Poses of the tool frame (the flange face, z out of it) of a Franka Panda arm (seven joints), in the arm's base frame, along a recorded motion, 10 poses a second.
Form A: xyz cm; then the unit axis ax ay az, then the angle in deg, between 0 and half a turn.
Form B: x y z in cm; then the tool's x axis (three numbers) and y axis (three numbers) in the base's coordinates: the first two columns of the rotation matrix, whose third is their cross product. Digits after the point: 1 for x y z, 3 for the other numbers.
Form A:
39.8, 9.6, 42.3, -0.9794, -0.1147, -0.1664, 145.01
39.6, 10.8, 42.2, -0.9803, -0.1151, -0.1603, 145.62
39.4, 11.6, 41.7, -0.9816, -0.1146, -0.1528, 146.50
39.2, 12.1, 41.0, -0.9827, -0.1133, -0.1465, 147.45
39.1, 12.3, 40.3, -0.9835, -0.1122, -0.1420, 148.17
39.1, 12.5, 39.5, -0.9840, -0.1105, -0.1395, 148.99
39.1, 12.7, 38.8, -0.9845, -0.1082, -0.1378, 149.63
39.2, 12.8, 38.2, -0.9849, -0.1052, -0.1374, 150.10
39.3, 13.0, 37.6, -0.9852, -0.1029, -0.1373, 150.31
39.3, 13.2, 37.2, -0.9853, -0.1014, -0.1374, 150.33
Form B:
39.8, 9.6, 42.3, 0.926, 0.109, 0.362, 0.300, -0.795, -0.527
39.6, 10.8, 42.2, 0.929, 0.115, 0.352, 0.296, -0.801, -0.520
39.4, 11.6, 41.7, 0.933, 0.122, 0.338, 0.291, -0.810, -0.510
39.2, 12.1, 41.0, 0.937, 0.126, 0.326, 0.284, -0.819, -0.498
39.1, 12.3, 40.3, 0.939, 0.129, 0.317, 0.279, -0.826, -0.489
39.1, 12.5, 39.5, 0.941, 0.130, 0.312, 0.274, -0.834, -0.478
39.1, 12.7, 38.8, 0.943, 0.129, 0.307, 0.268, -0.841, -0.470
39.2, 12.8, 38.2, 0.944, 0.125, 0.305, 0.262, -0.846, -0.464
39.3, 13.0, 37.6, 0.945, 0.121, 0.304, 0.257, -0.849, -0.462
39.3, 13.2, 37.2, 0.946, 0.119, 0.303, 0.255, -0.850, -0.462

